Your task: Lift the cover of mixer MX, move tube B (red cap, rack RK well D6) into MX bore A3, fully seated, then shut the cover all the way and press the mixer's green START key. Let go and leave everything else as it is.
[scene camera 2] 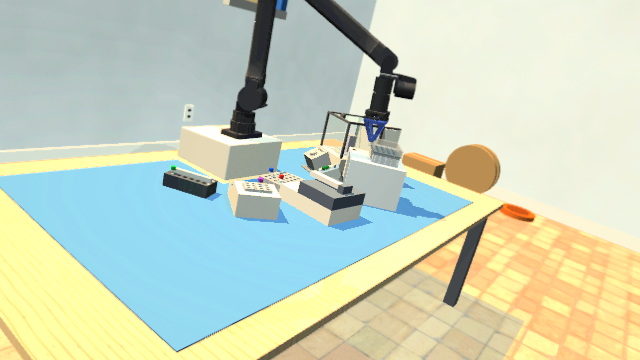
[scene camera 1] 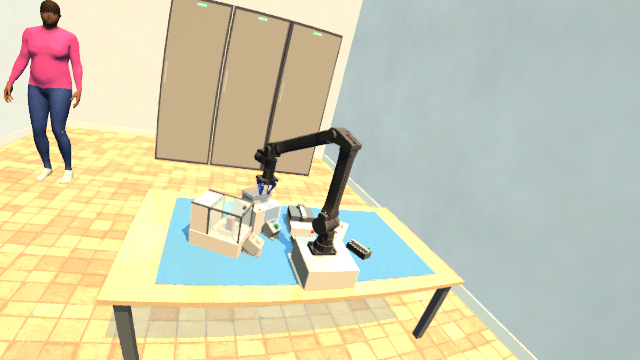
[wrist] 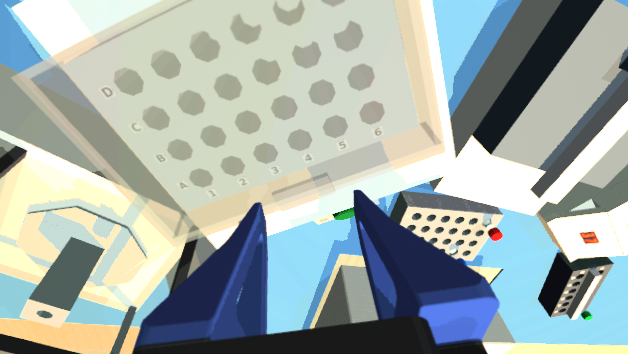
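Where they show: gripper, fingertip midpoint: [scene camera 2: 371, 141] [scene camera 1: 263, 194] [wrist: 308, 205]; arm's base, link origin: [scene camera 2: 241, 135] [scene camera 1: 321, 249].
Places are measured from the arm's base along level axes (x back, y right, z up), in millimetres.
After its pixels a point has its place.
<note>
Mixer MX [scene camera 1: 259, 216] {x -283, y -233, z 0 mm} [scene camera 2: 375, 182] {x -444, y -152, z -26 mm} [wrist: 420, 169] {x -363, y -128, z 29 mm} is a white box bearing a grey block with bores marked A–D and 1–6. Its see-through cover [wrist: 415, 137] {x -412, y -171, z 84 mm} lies over the block and looks shut. The green START key [scene camera 1: 276, 226] {x -254, y -144, z -38 mm} [scene camera 2: 325, 167] {x -261, y -140, z -38 mm} [wrist: 344, 214] {x -263, y -146, z -33 mm} is on a small panel beside the mixer. Tube B's red cap [scene camera 1: 312, 232] {x -228, y 52, z -55 mm} [scene camera 2: 281, 176] {x -235, y 57, z -54 mm} [wrist: 495, 234] {x -236, y 49, z -52 mm} sticks up at a corner of rack RK [wrist: 440, 230] {x -209, y 1, z -80 mm}. My gripper [scene camera 1: 267, 192] {x -369, y -208, z 83 mm} [scene camera 2: 372, 140] {x -369, y -208, z 83 mm} [wrist: 308, 205] {x -369, y -208, z 83 mm} is partly open and empty, above the mixer near the cover's front edge. Bore A3 shows through the cover.
A glass-walled balance [scene camera 1: 215, 242] {x -128, y -455, z -54 mm} [wrist: 60, 312] {x -260, y -344, z 77 mm} stands beside the mixer. A grey-topped device [scene camera 1: 300, 212] {x -366, y 24, z -12 mm} [scene camera 2: 332, 192] {x -431, y 83, z -26 mm} stands on its other side. A black strip rack [scene camera 1: 359, 249] {x -81, y 272, z -68 mm} [scene camera 2: 189, 183] {x -131, y 314, z -78 mm} with a green cap and a white box [scene camera 2: 255, 202] {x -326, y 269, z -63 mm} stand farther off. A blue cap [wrist: 461, 261] {x -181, y 33, z -56 mm} is at the rack.
</note>
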